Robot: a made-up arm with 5 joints. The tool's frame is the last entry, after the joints. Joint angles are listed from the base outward. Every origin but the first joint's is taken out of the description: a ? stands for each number. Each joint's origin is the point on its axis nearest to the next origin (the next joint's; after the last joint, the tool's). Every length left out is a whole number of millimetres.
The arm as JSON. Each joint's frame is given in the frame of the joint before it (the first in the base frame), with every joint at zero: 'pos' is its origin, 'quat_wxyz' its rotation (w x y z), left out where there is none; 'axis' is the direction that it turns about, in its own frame. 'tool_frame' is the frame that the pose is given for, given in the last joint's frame.
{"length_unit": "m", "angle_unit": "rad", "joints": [
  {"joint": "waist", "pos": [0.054, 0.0, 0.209], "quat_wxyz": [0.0, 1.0, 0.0, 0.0], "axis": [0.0, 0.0, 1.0]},
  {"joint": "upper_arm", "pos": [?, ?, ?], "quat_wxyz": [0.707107, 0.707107, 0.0, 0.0], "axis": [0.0, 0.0, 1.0]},
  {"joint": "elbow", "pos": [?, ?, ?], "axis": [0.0, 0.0, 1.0]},
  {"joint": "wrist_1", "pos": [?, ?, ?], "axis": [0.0, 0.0, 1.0]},
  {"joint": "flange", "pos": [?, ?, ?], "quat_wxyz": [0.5, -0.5, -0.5, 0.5], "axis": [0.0, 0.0, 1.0]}
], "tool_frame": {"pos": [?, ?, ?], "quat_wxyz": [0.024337, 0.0, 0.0, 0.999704]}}
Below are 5 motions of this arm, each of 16 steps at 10 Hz.
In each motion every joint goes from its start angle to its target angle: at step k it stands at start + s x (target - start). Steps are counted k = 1, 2, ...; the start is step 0. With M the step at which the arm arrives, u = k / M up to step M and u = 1 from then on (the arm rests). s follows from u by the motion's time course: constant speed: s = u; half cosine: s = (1 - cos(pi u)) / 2; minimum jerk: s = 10 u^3 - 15 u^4 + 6 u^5.
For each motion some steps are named. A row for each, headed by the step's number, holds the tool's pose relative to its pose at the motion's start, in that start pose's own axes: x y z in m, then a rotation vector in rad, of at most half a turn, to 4 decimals.
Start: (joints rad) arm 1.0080 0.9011 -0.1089 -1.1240 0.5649
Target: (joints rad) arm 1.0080 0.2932 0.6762 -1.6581 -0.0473
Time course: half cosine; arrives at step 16
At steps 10, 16:
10: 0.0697 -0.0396 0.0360 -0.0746 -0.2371 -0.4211
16: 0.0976 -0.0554 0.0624 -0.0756 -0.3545 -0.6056

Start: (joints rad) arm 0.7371 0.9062 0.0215 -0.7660 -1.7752
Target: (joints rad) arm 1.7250 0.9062 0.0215 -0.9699 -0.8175
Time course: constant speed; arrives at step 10
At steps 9, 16:
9: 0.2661 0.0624 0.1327 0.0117 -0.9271 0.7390
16: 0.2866 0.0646 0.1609 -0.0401 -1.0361 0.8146

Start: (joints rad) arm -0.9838 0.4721 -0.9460 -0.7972 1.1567
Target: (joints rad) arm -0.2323 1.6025 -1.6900 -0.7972 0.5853
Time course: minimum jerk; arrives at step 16
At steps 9, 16:
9: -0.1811 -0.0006 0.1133 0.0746 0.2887 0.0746
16: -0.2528 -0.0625 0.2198 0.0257 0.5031 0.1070

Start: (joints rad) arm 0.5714 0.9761 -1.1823 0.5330 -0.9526
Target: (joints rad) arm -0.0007 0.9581 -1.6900 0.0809 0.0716
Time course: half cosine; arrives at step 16
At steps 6, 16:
6: -0.0371 0.0696 0.0210 0.3426 -0.0702 0.3439
16: -0.1093 0.1821 0.1343 0.9959 -0.5809 0.8169

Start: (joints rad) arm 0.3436 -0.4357 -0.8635 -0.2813 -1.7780
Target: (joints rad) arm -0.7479 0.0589 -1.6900 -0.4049 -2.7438
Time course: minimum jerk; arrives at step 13
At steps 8, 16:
8: -0.0339 -0.0017 0.0003 0.3497 0.0675 -1.4432
16: -0.0473 0.0057 0.0105 0.5431 0.0959 -2.0128

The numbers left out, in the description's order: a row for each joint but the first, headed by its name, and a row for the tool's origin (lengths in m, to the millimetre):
upper_arm: 0.047 0.003 0.0
elbow: 0.04 -0.16 0.0
wrist_1: 0.116 -0.004 0.0
flange: 0.083 0.0 0.0
tool: 0.0 0.0 0.0

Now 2 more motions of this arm.
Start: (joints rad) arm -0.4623 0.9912 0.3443 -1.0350 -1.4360
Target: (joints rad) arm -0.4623 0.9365 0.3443 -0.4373 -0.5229
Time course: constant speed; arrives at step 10
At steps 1, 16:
1: -0.0003 -0.0034 0.0001 -0.0538 0.0071 0.0913
16: -0.0028 -0.0321 0.0122 -0.4812 0.2902 0.8899

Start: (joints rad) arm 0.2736 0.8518 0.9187 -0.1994 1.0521
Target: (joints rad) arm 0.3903 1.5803 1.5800 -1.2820 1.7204
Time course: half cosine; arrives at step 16
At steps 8, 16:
8: -0.0402 0.0511 -0.0175 0.1436 0.0559 0.2753
16: -0.0655 0.0887 -0.0003 0.3064 0.0541 0.5472

